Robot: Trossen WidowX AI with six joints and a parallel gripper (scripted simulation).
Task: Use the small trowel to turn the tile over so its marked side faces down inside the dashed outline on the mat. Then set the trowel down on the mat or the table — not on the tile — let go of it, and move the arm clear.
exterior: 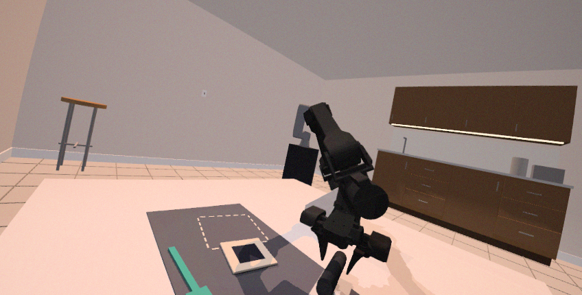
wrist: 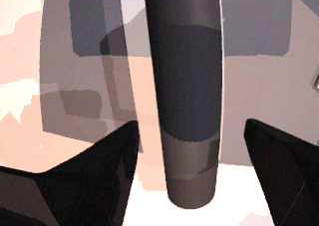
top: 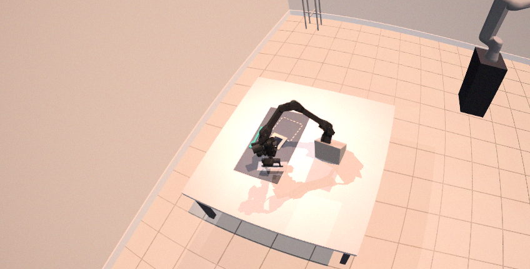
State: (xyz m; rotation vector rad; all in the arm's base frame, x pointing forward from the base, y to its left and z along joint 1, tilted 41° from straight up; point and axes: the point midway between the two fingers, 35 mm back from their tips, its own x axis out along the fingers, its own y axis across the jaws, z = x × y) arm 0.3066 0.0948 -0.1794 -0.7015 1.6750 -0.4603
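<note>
Right now my gripper tip is 3 cm short of the trowel, 1 cm to the right of it and 4 cm above it. From my gripper tip the other things lie so: square tile (7 cm ahead, 21 cm to the right, 7 cm below); dark mat (9 cm ahead, 19 cm to the right, 9 cm below); green strip (23 cm ahead, 17 cm to the right, 7 cm below).
</note>
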